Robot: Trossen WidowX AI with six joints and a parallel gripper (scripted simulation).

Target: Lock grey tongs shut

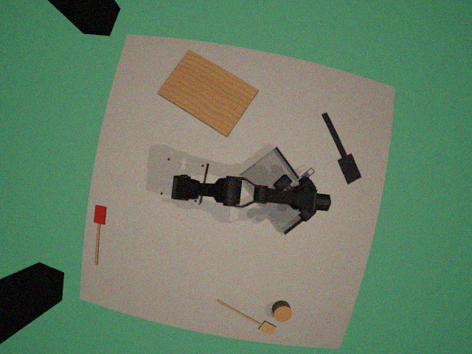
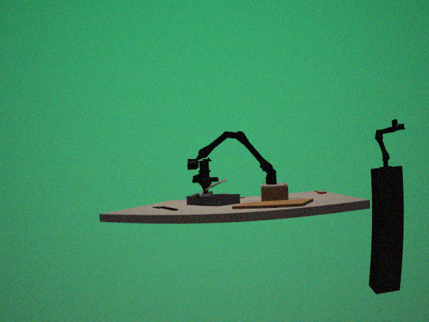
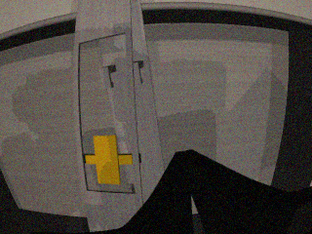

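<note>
The roasting tin is 4 cm behind my gripper tip, 1 cm to the left of it and 4 cm below it. Round my gripper tip: black spatula (19 cm ahead, 24 cm to the left, 6 cm below); then round pot (10 cm ahead, 50 cm to the right, 3 cm below); then yellow mark (1 cm behind, 3 cm to the left, 3 cm above).
</note>
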